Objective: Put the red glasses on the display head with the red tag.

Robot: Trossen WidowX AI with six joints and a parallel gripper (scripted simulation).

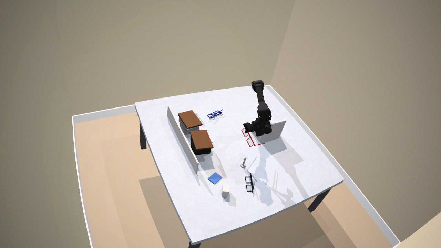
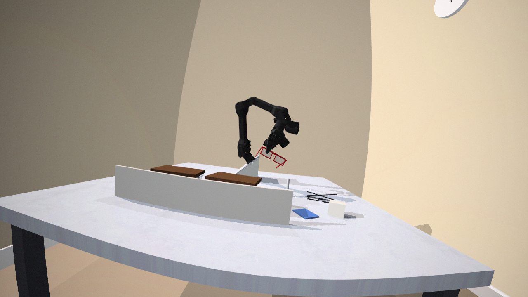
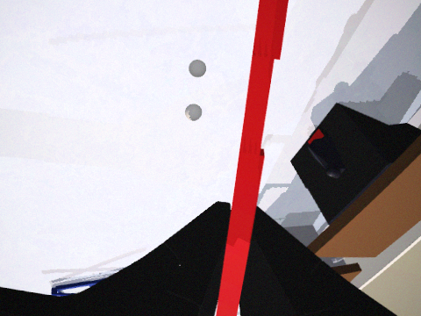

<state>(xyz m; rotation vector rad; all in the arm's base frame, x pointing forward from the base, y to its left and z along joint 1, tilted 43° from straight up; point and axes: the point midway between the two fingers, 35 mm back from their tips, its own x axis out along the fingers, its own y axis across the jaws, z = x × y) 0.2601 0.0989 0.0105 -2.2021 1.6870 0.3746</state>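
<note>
My gripper tip is 22 cm short of the dark head, 14 cm above it and 13 cm to the left of it. Also, from my gripper tip: blue card 29 cm ahead, 19 cm below, 12 cm to the left; white cube 30 cm ahead, 24 cm to the left, 17 cm below; grey peg stand 17 cm below, 11 cm to the left, 5 cm ahead.
</note>
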